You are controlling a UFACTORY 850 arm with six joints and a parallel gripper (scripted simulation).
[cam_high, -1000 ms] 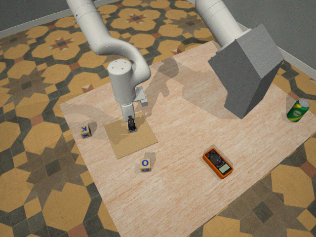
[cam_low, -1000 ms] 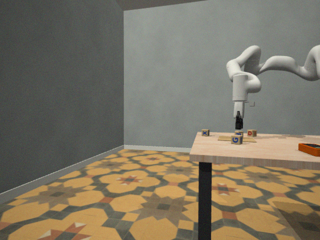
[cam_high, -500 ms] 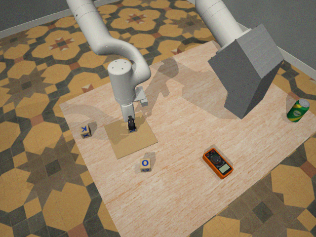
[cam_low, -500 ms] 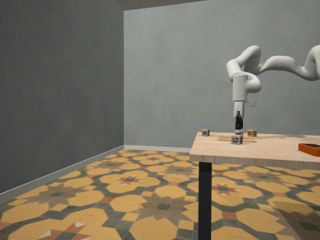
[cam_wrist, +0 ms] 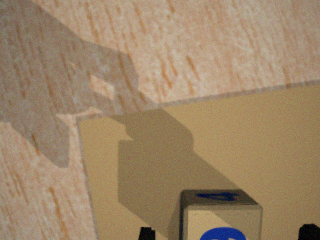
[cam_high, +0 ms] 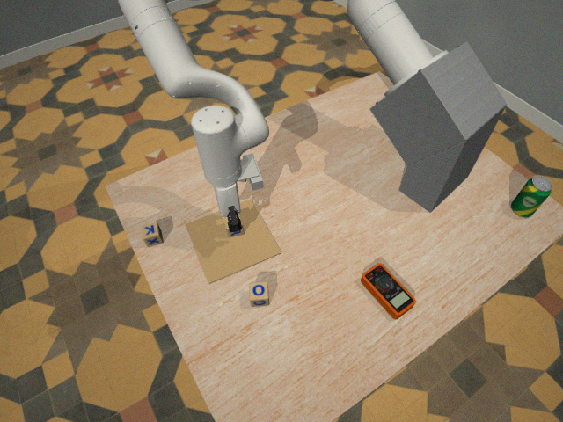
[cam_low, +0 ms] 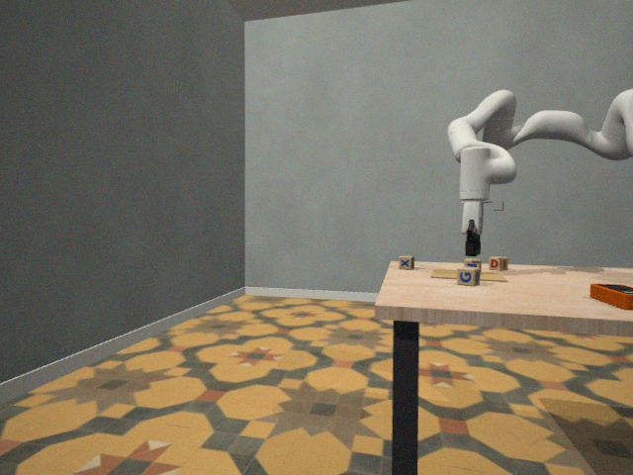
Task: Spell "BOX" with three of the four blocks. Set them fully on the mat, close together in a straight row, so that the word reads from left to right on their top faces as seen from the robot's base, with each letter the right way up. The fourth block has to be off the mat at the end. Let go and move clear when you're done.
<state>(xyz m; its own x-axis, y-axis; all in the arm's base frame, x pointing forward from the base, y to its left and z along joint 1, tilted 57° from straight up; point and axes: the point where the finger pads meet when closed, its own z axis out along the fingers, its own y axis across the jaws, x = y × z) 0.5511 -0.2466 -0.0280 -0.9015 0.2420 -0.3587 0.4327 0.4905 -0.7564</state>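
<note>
Right now my hand is 7 cm above the tan mat, 2 cm short of it and 1 cm to the right of it. The rest, counted from my hand: X block 18 cm ahead, 13 cm to the right, 5 cm below; B block 15 cm to the right, 14 cm behind, 5 cm below; O block 20 cm to the left, 8 cm ahead, 5 cm below.
</note>
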